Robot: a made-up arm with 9 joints.
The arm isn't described. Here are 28 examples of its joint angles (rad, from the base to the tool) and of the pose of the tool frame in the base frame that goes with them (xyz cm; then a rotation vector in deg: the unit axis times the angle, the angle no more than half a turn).
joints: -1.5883 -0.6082 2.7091 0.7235 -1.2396 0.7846 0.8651 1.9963 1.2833
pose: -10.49 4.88 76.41 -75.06 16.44 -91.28
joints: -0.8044 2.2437 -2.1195 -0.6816 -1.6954 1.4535 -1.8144 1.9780 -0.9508
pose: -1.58 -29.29 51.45 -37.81 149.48 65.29
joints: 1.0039 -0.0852 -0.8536 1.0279 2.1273 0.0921 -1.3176 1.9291 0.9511
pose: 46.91 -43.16 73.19 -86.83 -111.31 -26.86
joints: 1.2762 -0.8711 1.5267 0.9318 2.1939 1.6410 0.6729 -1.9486 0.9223
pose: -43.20 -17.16 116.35 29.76 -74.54 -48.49
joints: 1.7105 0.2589 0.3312 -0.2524 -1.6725 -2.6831 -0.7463 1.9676 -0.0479
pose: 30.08 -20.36 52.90 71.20 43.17 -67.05
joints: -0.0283 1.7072 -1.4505 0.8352 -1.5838 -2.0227 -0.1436 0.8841 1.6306
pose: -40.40 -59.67 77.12 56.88 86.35 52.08
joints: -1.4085 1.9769 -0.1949 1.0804 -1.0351 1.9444 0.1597 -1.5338 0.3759
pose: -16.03 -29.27 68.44 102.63 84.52 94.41
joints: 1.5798 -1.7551 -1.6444 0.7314 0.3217 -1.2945 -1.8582 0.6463 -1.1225
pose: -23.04 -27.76 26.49 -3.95 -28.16 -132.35
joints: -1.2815 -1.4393 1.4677 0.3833 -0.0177 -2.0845 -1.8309 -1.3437 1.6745
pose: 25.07 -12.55 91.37 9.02 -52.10 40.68
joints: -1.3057 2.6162 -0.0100 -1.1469 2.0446 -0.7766 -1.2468 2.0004 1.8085
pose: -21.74 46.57 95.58 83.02 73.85 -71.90
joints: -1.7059 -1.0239 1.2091 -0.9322 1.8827 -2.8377 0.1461 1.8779 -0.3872
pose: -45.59 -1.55 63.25 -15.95 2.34 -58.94
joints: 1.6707 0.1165 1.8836 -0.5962 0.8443 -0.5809 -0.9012 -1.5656 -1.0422
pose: 11.48 -33.38 46.57 59.03 119.07 28.83
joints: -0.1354 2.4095 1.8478 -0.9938 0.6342 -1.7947 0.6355 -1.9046 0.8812
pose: 15.20 -40.22 51.97 -42.83 -21.27 38.50
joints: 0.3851 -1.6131 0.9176 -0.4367 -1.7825 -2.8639 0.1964 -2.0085 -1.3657
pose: 12.07 -13.48 108.41 52.78 -58.72 121.16
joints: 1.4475 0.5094 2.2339 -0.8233 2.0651 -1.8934 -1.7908 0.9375 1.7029
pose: 1.31 -64.88 45.82 -37.33 -72.20 -20.36
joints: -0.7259 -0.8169 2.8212 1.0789 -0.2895 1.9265 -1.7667 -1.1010 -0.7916
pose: 19.49 5.55 41.60 51.13 -92.39 40.15
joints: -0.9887 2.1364 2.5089 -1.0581 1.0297 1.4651 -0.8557 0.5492 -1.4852
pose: 38.64 -63.90 28.89 97.43 -39.33 23.30
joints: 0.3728 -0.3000 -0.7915 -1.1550 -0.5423 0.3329 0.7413 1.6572 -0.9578
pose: -7.03 14.21 41.68 -96.87 69.60 60.50
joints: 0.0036 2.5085 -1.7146 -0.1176 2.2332 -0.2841 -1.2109 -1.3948 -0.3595
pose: -31.56 11.83 93.06 -3.31 -75.96 -57.79
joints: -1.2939 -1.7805 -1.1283 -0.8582 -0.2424 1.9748 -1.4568 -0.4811 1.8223
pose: 7.49 33.86 62.91 -167.74 -9.74 15.96
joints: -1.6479 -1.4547 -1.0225 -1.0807 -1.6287 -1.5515 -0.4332 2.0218 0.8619
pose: 34.53 -34.54 58.43 -105.13 -132.29 14.54
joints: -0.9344 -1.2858 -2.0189 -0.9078 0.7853 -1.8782 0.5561 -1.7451 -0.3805
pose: 7.98 -2.76 49.61 45.19 0.46 -105.01
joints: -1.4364 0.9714 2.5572 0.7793 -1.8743 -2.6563 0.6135 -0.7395 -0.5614
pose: 26.46 -0.36 113.16 135.75 -9.14 95.26
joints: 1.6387 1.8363 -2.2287 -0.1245 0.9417 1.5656 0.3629 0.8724 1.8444
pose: -59.09 29.48 123.34 112.50 76.70 -57.40
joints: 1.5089 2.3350 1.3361 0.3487 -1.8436 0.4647 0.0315 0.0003 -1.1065
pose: 5.76 -36.04 41.97 -47.91 20.94 -72.36
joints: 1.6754 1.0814 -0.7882 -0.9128 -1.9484 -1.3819 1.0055 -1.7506 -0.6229
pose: -12.09 24.88 124.92 -63.25 -68.00 62.08
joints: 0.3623 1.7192 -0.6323 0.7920 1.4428 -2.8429 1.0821 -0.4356 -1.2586
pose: 20.52 -24.64 28.73 -61.24 -28.85 138.18
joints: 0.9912 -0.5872 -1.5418 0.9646 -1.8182 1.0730 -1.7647 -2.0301 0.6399
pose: -10.09 5.55 49.01 42.34 61.19 -26.05
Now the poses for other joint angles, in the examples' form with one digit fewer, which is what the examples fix.
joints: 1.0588 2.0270 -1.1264 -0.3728 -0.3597 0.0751 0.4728 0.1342 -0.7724
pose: -22.4 13.8 82.1 -7.6 15.2 85.3
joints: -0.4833 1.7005 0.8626 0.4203 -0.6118 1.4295 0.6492 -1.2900 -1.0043
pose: 20.1 -44.3 81.7 -124.5 28.0 -55.2
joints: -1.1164 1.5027 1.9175 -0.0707 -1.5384 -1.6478 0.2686 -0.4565 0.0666
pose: 4.4 11.9 25.4 -57.4 -129.1 80.8
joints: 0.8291 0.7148 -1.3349 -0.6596 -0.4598 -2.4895 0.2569 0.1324 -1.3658
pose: -9.1 -7.0 99.7 -66.8 -19.8 -96.2
